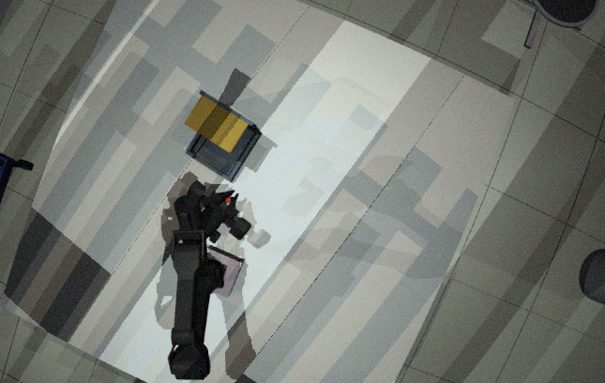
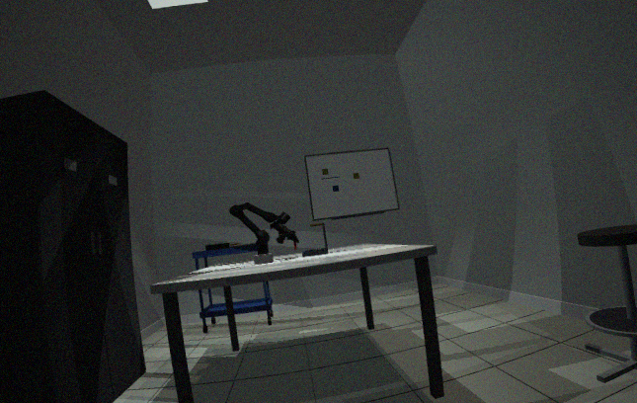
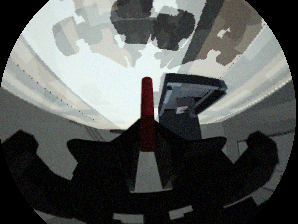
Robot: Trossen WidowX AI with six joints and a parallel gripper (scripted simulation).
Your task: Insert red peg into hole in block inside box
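Now: gripper tip 15 cm short of the yellow roof, 9 cm to the right of it and 11 cm below it. Also, from my gripper tip: red peg 2 cm behind, 1 cm to the left, 1 cm below.
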